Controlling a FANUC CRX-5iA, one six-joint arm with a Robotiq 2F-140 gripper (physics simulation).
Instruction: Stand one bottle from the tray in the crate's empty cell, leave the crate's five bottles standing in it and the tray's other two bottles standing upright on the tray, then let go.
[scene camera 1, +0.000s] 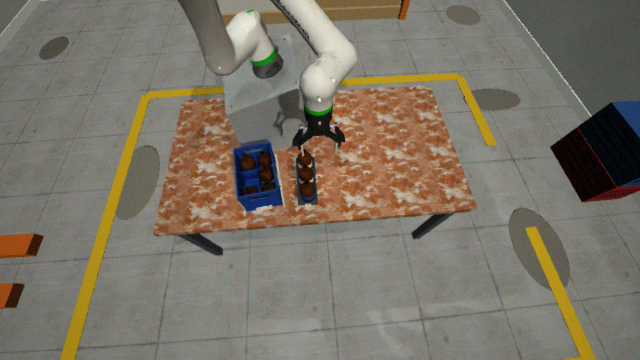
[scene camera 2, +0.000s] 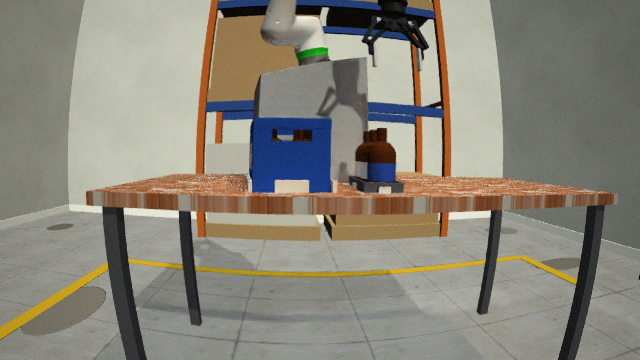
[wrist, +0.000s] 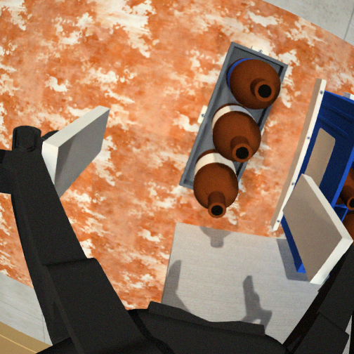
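Seen in the pictures: gripper, fingertip midpoint: (scene camera 1: 319, 152) (scene camera 2: 398, 68); arm's base, origin of the base link: (scene camera 1: 268, 66).
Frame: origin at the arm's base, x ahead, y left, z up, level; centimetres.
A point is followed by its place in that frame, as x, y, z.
Note:
My gripper (scene camera 1: 319, 150) @[46.1, 18.2, -7.0] (scene camera 2: 397, 67) @[46.1, 18.2, -7.0] (wrist: 202, 161) is open and empty, high above the table near the tray's back end. The grey tray (scene camera 1: 301, 202) @[53.5, 8.0, -40.8] (scene camera 2: 365, 187) @[54.9, 6.4, -39.8] (wrist: 204, 142) holds three upright brown bottles in a row: a blue-labelled bottle (scene camera 1: 307, 190) @[52.5, 11.7, -29.2] (scene camera 2: 381, 155) @[53.7, 10.7, -32.1] (wrist: 252, 82) at the front, a white-labelled middle bottle (scene camera 1: 306, 174) @[43.8, 12.1, -29.1] (wrist: 235, 131), and a white-labelled back bottle (scene camera 1: 304, 159) @[35.0, 12.0, -29.3] (wrist: 215, 185). The blue crate (scene camera 1: 260, 201) @[54.1, -11.4, -32.2] (scene camera 2: 291, 165) @[54.0, -11.0, -34.8] (wrist: 327, 117) stands left of the tray in the scene views. Several bottles stand in it; its left column's middle cell (scene camera 1: 249, 179) @[37.0, -18.6, -40.2] is empty.
The grey robot pedestal (scene camera 1: 265, 120) @[20.2, -4.5, -13.9] (scene camera 2: 310, 95) @[20.2, -3.9, -12.9] (wrist: 220, 270) stands behind the crate and tray. All stand near the patterned table (scene camera 1: 390, 150) @[27.8, 61.9, -41.1] (scene camera 2: 475, 187) @[39.8, 48.0, -41.1] (wrist: 130, 200). A shelf rack (scene camera 2: 202, 125) is farther back. A narrow gap separates crate and tray.

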